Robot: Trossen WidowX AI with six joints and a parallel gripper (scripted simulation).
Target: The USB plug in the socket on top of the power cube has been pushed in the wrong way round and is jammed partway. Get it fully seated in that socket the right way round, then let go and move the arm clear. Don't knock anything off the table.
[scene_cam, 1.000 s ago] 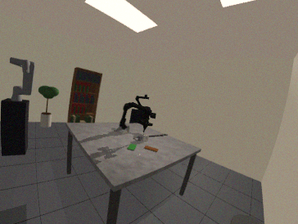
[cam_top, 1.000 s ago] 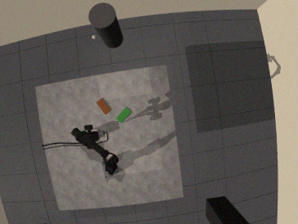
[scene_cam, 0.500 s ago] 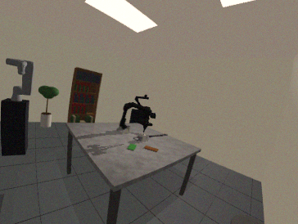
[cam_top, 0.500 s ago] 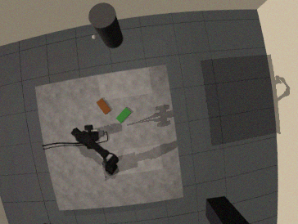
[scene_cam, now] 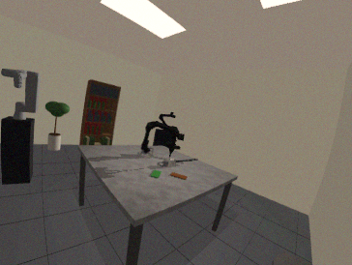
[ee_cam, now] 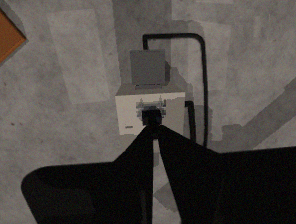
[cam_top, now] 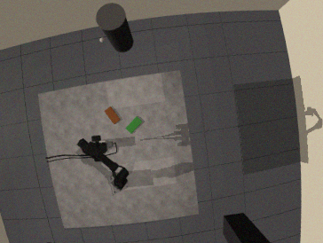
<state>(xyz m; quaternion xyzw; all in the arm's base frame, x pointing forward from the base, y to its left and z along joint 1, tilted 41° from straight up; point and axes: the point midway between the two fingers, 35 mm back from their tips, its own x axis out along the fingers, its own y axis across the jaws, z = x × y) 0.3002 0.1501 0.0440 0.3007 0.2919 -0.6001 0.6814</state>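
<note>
My gripper tip is 2 cm above the dark USB plug. Round my gripper tip: orange block (24 cm ahead, 13 cm below, 6 cm to the right); then green block (24 cm to the right, 15 cm ahead, 13 cm below).
</note>
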